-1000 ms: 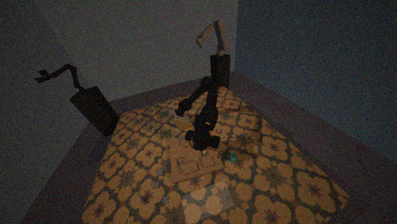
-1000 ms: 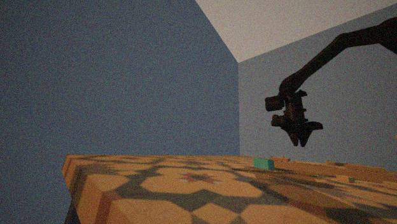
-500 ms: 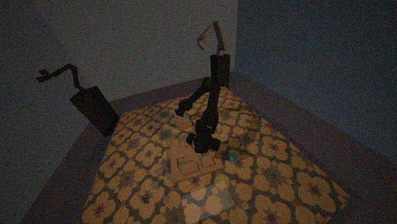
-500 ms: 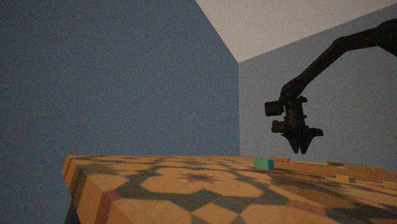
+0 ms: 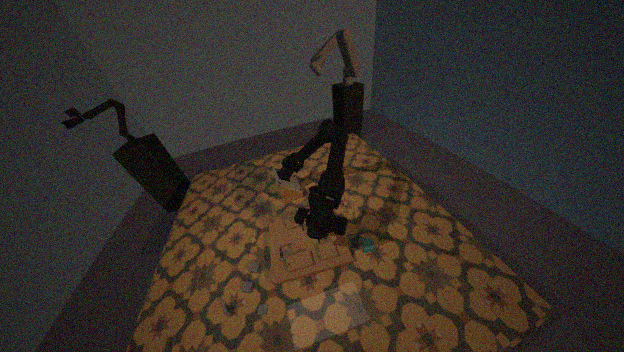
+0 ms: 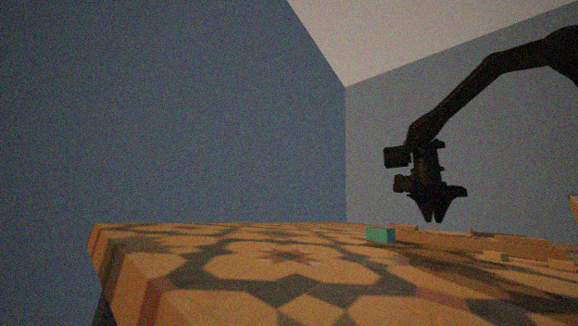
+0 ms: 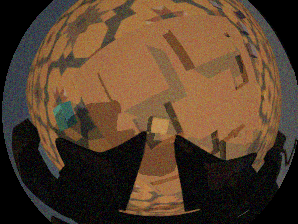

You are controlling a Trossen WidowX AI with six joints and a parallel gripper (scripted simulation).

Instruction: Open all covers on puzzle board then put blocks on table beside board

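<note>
Now: the tan puzzle board 40 mm to the right of my gripper tip, 40 mm behind it and 30 mm below it. From my gripper tip the other things lie so: teal block (140 mm to the left, 110 mm ahead, 30 mm below).
</note>
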